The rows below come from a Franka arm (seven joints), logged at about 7 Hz.
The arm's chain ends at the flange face. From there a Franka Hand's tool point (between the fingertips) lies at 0.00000 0.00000 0.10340 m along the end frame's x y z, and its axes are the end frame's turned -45 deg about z.
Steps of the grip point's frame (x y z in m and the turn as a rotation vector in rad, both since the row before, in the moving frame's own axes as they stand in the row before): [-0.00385 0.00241 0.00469 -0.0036 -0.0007 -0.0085]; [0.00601 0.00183 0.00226 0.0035 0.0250 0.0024]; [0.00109 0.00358 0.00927 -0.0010 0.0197 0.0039]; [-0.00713 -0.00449 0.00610 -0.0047 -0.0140 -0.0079]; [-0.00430 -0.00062 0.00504 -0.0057 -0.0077 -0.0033]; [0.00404 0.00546 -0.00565 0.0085 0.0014 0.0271]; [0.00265 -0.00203 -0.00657 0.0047 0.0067 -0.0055]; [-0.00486 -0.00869 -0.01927 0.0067 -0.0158 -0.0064]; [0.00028 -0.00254 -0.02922 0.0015 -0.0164 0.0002]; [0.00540 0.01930 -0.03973 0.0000 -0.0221 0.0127]
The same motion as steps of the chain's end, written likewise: [-0.00123 0.00411 0.00469 -0.0030 0.0021 -0.0085]; [0.00397 -0.00087 0.00229 0.0202 0.0152 0.0024]; [0.00179 0.00312 0.00929 0.0132 0.0146 0.0039]; [-0.00754 0.00050 0.00611 -0.0132 -0.0066 -0.0079]; [-0.00333 0.00162 0.00504 -0.0095 -0.0014 -0.0033]; [0.00723 0.00173 -0.00565 0.0070 -0.0050 0.0271]; [0.00029 -0.00248 -0.00657 0.0081 0.0014 -0.0055]; [-0.00794 -0.00338 -0.01925 -0.0064 -0.0159 -0.0064]; [-0.00029 -0.00308 -0.02921 -0.0105 -0.0127 0.0002]; [0.01909 0.00822 -0.03970 -0.0156 -0.0156 0.0127]
